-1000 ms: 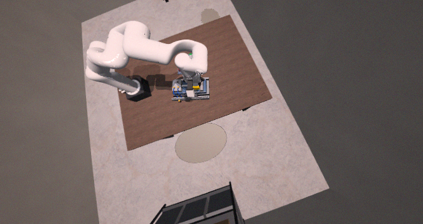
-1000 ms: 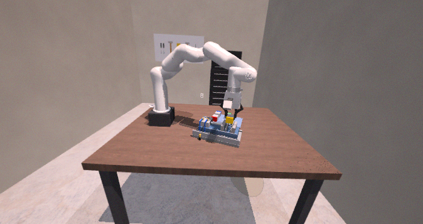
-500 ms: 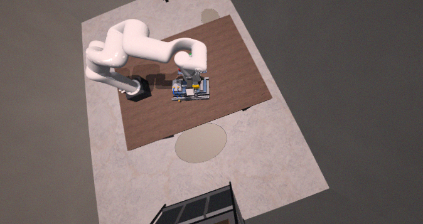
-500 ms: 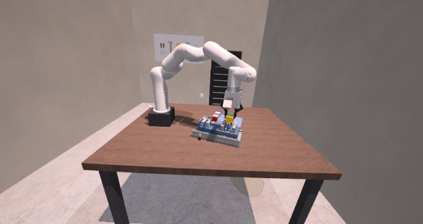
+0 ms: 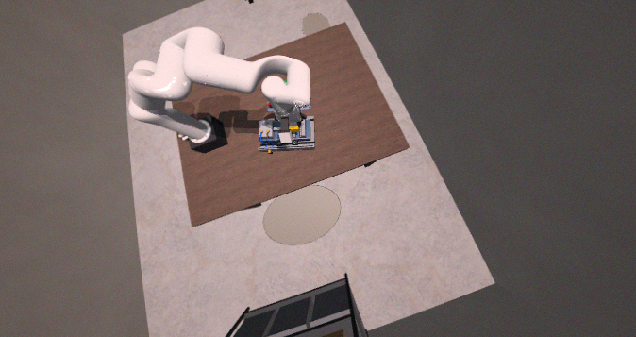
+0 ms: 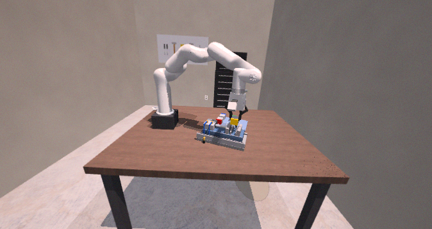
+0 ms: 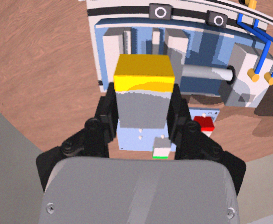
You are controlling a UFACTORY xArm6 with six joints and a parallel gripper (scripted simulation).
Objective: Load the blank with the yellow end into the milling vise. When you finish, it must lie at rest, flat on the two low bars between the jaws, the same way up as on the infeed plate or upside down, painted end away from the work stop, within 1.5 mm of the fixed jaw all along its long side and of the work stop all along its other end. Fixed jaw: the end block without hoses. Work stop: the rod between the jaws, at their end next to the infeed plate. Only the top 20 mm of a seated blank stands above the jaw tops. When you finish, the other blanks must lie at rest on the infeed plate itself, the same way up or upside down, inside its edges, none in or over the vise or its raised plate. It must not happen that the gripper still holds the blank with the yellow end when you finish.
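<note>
My gripper is now 2 cm above the yellow-ended blank. From my hand the other things lie so: dark rod 8 cm below, 5 cm to the left, 3 cm ahead; vise 12 cm below, 6 cm behind, 4 cm to the left; red-ended blank 25 cm to the left, 14 cm below, 5 cm behind.
</note>
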